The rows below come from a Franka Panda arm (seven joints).
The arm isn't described. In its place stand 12 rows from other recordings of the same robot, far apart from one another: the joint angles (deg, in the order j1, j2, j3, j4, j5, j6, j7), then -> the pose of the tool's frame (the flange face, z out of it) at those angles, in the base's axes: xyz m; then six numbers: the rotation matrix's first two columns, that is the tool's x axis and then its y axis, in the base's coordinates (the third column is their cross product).
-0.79 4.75 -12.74 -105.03 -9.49 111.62 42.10 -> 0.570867 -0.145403 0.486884 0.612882 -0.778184 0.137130 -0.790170 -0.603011 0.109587
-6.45 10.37 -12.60 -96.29 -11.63 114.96 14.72 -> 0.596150 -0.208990 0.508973 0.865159 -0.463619 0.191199 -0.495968 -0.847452 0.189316
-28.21 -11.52 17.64 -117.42 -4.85 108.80 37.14 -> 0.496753 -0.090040 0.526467 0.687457 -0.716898 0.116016 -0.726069 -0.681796 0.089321
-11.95 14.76 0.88 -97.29 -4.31 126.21 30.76 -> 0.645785 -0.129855 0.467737 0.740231 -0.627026 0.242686 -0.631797 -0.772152 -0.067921
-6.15 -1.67 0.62 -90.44 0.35 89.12 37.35 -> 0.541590 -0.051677 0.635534 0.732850 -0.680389 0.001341 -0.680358 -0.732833 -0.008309
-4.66 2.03 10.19 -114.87 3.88 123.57 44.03 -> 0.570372 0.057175 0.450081 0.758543 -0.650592 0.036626 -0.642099 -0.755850 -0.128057
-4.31 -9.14 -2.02 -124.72 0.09 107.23 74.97 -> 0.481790 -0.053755 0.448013 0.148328 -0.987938 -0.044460 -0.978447 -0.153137 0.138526
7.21 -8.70 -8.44 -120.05 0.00 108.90 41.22 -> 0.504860 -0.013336 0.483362 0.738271 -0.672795 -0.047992 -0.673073 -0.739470 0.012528
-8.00 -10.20 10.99 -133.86 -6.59 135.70 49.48 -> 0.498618 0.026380 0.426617 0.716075 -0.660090 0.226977 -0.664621 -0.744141 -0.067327
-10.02 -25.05 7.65 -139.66 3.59 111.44 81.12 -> 0.406857 -0.010725 0.455894 0.074589 -0.997170 -0.009439 -0.995541 -0.075008 0.057208
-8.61 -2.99 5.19 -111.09 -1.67 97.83 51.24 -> 0.523037 -0.033320 0.490953 0.575475 -0.813230 -0.086518 -0.797753 -0.581496 0.159537
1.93 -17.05 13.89 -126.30 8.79 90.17 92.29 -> 0.403842 0.137430 0.476880 0.175148 -0.982679 -0.060536 -0.923274 -0.185290 0.336501
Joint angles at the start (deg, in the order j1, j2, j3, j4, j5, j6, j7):
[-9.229, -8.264, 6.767, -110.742, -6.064, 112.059, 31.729]
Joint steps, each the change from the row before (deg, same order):
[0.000, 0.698, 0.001, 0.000, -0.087, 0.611, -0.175]
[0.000, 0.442, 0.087, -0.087, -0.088, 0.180, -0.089]
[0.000, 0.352, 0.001, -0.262, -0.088, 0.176, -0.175]
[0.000, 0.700, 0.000, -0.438, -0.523, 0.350, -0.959]
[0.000, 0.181, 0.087, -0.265, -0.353, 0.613, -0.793]
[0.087, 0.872, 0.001, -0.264, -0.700, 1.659, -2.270]
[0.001, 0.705, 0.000, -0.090, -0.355, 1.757, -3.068]
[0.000, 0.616, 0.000, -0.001, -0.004, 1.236, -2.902]
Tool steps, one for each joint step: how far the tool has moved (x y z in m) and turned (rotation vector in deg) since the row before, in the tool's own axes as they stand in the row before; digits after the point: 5 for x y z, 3 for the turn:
[0.00222, -0.00173, 0.00591, -0.014, -0.079, -0.275]
[0.00039, -0.00151, 0.00471, -0.177, -0.281, -0.260]
[0.00006, -0.00047, 0.00535, -0.235, -0.360, -0.270]
[0.00054, -0.00065, 0.00994, -0.693, -0.486, -1.282]
[0.00021, -0.00113, 0.00291, -0.149, 0.296, -1.070]
[0.00306, -0.00294, 0.00808, -0.136, 0.706, -2.779]
[0.00365, -0.00229, 0.00501, 0.261, 0.962, -3.320]
[0.00281, -0.00184, 0.00427, 0.348, 0.541, -2.974]

